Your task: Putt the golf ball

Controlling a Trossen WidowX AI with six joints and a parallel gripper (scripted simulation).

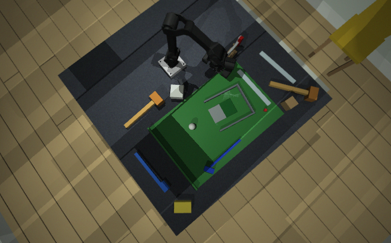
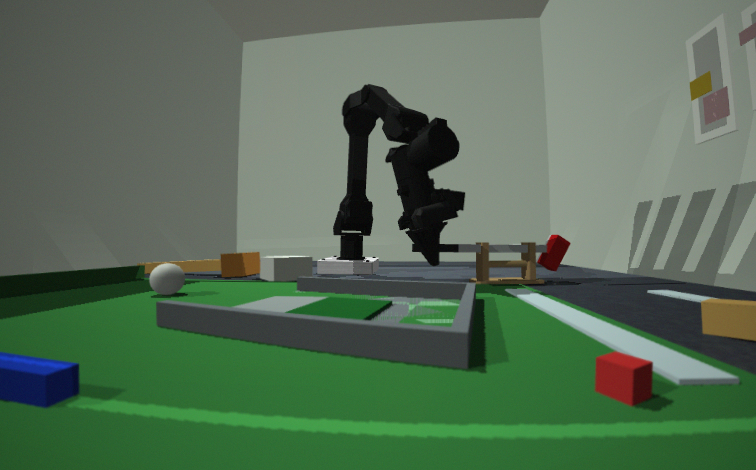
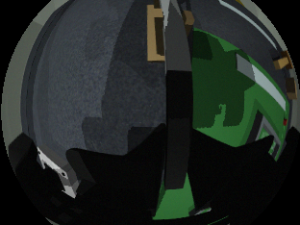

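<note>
The white block is 29 cm to the right of my gripper tip, 6 cm behind it and 1 cm below it. Also, from my gripper tip: red putter: 11 cm to the left, 2 cm behind, 2 cm above; then green mat: 25 cm ahead, 23 cm to the right, 3 cm below; then small red cube: 40 cm ahead, 4 cm to the left, 2 cm below.
</note>
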